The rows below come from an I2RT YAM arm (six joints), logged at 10 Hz.
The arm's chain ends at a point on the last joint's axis. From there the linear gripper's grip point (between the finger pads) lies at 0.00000 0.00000 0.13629 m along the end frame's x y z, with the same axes.
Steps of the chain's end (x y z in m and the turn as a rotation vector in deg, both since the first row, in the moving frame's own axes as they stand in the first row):
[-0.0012, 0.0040, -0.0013, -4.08, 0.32, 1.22]
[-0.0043, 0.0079, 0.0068, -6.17, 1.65, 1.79]
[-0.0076, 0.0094, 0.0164, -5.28, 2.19, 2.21]
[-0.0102, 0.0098, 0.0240, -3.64, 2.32, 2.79]
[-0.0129, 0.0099, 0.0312, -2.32, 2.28, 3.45]
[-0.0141, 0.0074, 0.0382, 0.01, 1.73, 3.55]
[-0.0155, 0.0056, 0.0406, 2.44, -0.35, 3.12]
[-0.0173, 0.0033, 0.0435, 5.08, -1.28, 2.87]
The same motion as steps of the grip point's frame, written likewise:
[-0.0005, 0.0137, -0.0016, -4.08, 0.32, 1.22]
[-0.0006, 0.0226, 0.0060, -6.17, 1.65, 1.79]
[-0.0026, 0.0220, 0.0157, -5.28, 2.19, 2.21]
[-0.0049, 0.0186, 0.0236, -3.64, 2.32, 2.79]
[-0.0076, 0.0156, 0.0310, -2.32, 2.28, 3.45]
[-0.0100, 0.0075, 0.0381, 0.01, 1.73, 3.55]
[-0.0162, -0.0002, 0.0405, 2.44, -0.35, 3.12]
[-0.0200, -0.0088, 0.0429, 5.08, -1.28, 2.87]

